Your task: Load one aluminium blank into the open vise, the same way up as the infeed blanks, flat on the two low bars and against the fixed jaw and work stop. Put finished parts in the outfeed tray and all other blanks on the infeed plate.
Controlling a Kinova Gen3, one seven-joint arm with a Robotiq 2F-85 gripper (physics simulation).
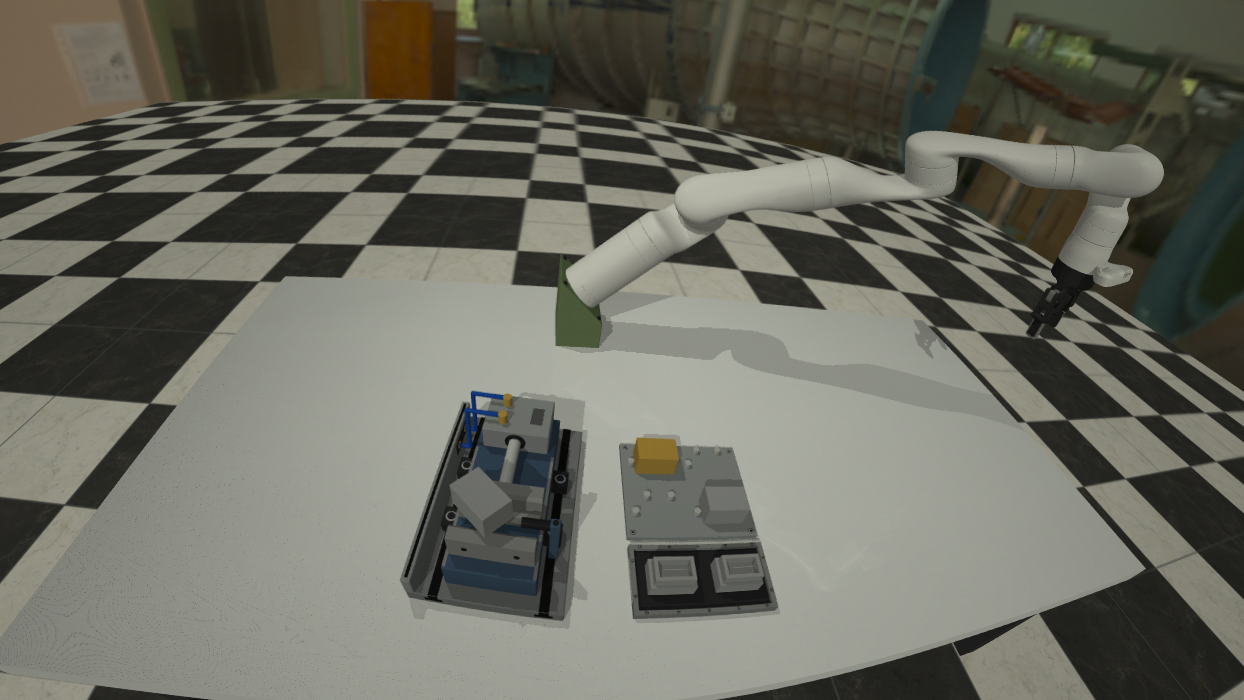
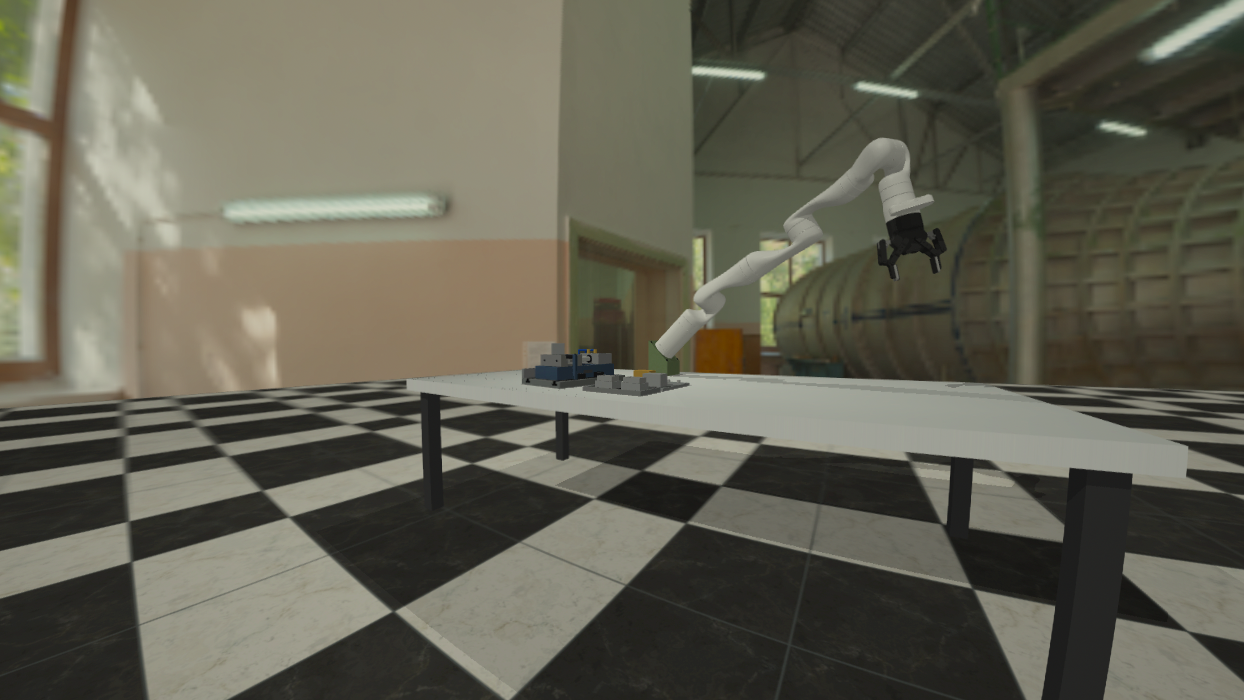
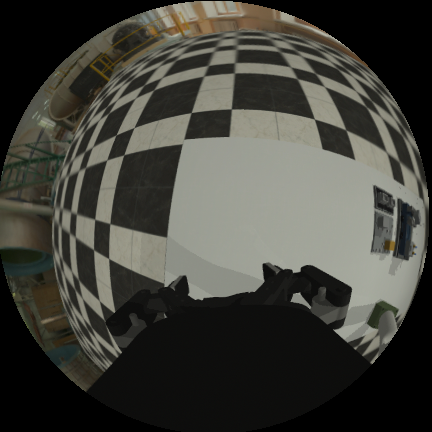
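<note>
My gripper is open and empty, high beyond the table's right side, far from the parts. The vise stands on the table. A grey block, apparently a blank, lies skewed and tilted on top of the vise by the jaws, hiding part of the opening and low bars. Another grey blank rests on the infeed plate at its right. The outfeed tray holds two finished parts with rimmed pockets, one left and one right.
A yellow-orange block sits at the infeed plate's back left, among small white pegs. Blue hose arms with brass ends rise at the vise's back left. A blue post carries a black rod beside the jaws. The green arm base stands behind.
</note>
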